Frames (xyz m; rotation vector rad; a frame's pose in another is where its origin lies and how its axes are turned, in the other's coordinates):
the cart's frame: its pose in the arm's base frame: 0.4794 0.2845 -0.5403 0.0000 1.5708 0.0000
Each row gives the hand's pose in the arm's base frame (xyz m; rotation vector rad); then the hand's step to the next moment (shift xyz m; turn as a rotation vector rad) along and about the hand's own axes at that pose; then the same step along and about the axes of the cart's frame.
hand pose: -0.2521 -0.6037 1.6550 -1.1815 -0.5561 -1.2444
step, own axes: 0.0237 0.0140 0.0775 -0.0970 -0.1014 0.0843
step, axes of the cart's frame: -0.0425 0.0581 0.0398 0.0151 0.1283 -0.1005
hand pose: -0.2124 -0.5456 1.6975 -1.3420 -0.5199 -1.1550
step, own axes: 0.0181 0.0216 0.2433 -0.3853 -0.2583 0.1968
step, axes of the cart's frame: -0.0603 0.2150 0.1007 0.1599 0.3576 -0.3170
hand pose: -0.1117 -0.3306 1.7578 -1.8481 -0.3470 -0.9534
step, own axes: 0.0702 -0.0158 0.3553 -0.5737 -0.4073 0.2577
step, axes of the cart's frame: 0.0099 0.3030 0.1988 0.2164 0.5126 -0.5019
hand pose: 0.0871 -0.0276 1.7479 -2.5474 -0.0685 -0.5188
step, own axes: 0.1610 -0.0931 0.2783 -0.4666 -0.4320 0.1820
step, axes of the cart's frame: 0.1113 0.2140 0.2321 0.1045 0.4889 -0.4330
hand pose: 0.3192 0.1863 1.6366 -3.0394 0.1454 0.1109
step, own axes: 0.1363 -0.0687 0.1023 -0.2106 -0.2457 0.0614
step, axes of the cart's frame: 0.1057 0.0658 0.1351 0.0219 0.2689 -0.1890
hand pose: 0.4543 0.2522 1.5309 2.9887 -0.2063 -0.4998
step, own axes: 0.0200 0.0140 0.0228 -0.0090 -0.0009 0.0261
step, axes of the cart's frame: 0.0260 -0.0186 0.0096 0.0218 0.0001 -0.0169
